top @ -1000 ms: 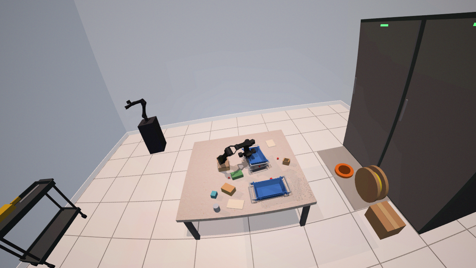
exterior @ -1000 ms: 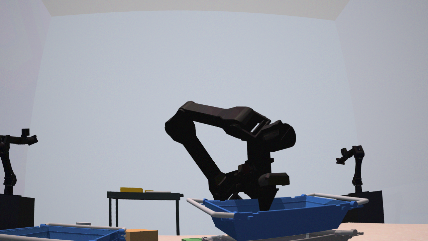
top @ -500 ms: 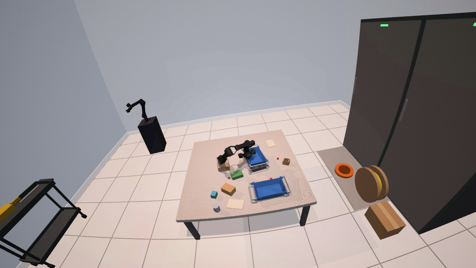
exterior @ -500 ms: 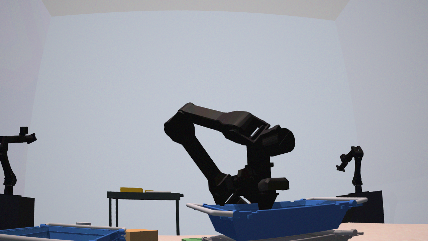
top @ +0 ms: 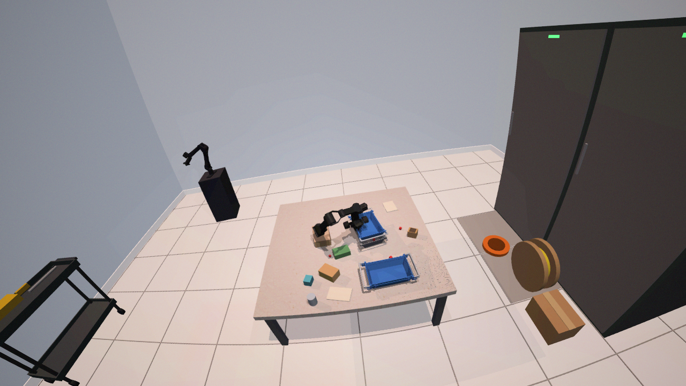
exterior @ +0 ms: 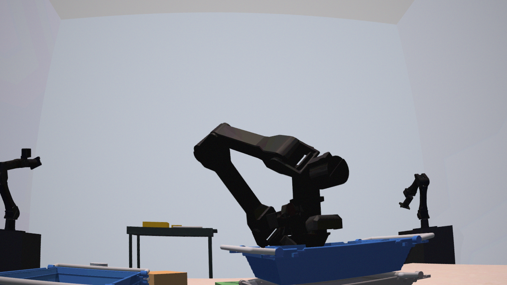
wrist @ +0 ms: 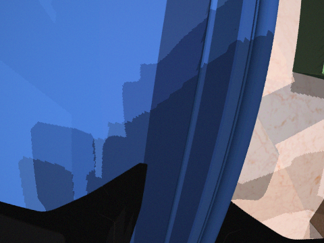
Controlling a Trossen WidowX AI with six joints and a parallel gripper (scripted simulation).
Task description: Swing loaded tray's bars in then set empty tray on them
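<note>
Right now my gripper tip is 8 cm short of the tray, 3 cm below it and 1 cm to the right of it. Also, from my gripper tip: teal cube (42 cm behind, 33 cm to the right, 6 cm below); grey cylinder (50 cm to the right, 41 cm behind, 5 cm below); green block (16 cm behind, 12 cm to the right, 6 cm below).
</note>
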